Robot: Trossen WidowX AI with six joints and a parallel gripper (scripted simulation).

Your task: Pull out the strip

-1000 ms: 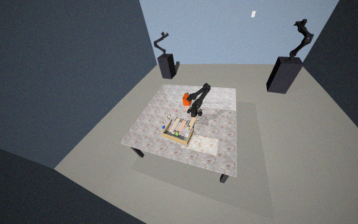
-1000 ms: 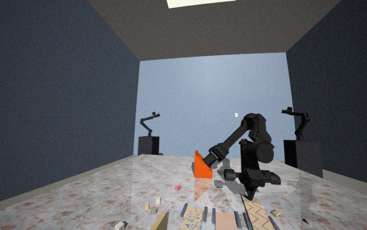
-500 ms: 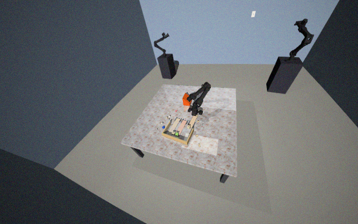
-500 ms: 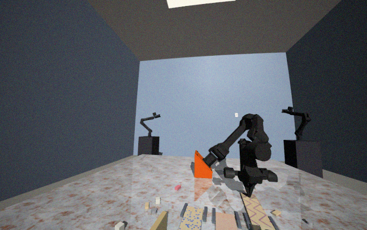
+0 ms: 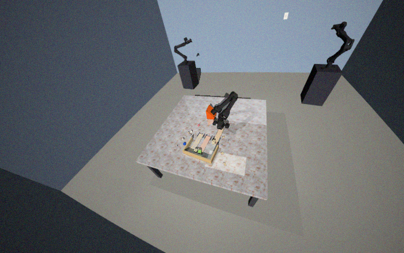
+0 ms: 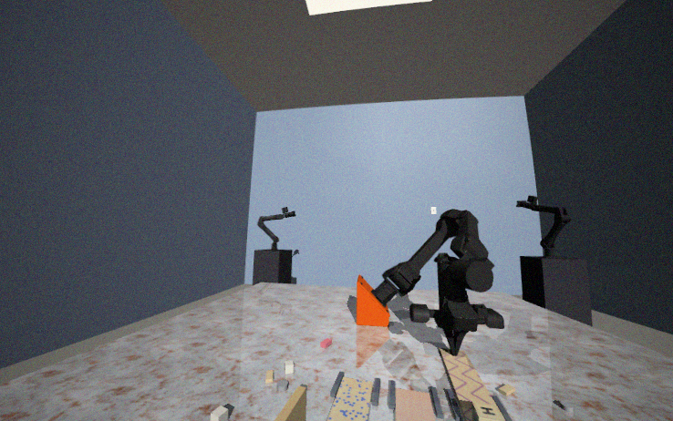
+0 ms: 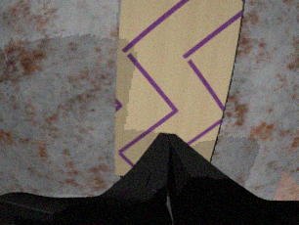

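The zigzag strip is 100 mm ahead of my gripper tip. Round my gripper tip: pink block 290 mm to the right, 20 mm ahead; then blue disc 330 mm ahead, 320 mm to the right; then plain strip 260 mm ahead, 100 mm to the right.
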